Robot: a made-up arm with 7 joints. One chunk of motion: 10 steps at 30 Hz.
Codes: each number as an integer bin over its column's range. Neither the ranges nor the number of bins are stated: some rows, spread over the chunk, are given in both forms.
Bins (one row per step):
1: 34 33 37 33 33 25 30
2: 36 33 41 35 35 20 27
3: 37 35 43 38 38 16 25
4: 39 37 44 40 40 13 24
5: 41 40 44 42 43 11 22
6: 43 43 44 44 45 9 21
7: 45 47 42 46 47 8 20
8: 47 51 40 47 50 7 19
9: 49 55 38 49 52 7 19
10: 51 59 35 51 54 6 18
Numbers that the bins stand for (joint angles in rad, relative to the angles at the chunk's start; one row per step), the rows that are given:
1: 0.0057 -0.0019 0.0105 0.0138 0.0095 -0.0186 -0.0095
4: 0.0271 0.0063 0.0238 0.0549 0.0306 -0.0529 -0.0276
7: 0.0529 0.0270 0.0200 0.0902 0.0517 -0.0671 -0.0397
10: 0.0786 0.0517 0.0067 0.1195 0.0729 -0.0729 -0.0457
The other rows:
2: 0.0143 -0.0019 0.0181 0.0256 0.0156 -0.0329 -0.0186
3: 0.0186 0.0022 0.0219 0.0432 0.0246 -0.0443 -0.0246
5: 0.0357 0.0125 0.0238 0.0667 0.0397 -0.0586 -0.0337
6: 0.0443 0.0187 0.0238 0.0784 0.0457 -0.0643 -0.0367
8: 0.0614 0.0352 0.0162 0.0960 0.0608 -0.0700 -0.0427
9: 0.0700 0.0435 0.0124 0.1078 0.0668 -0.0700 -0.0427

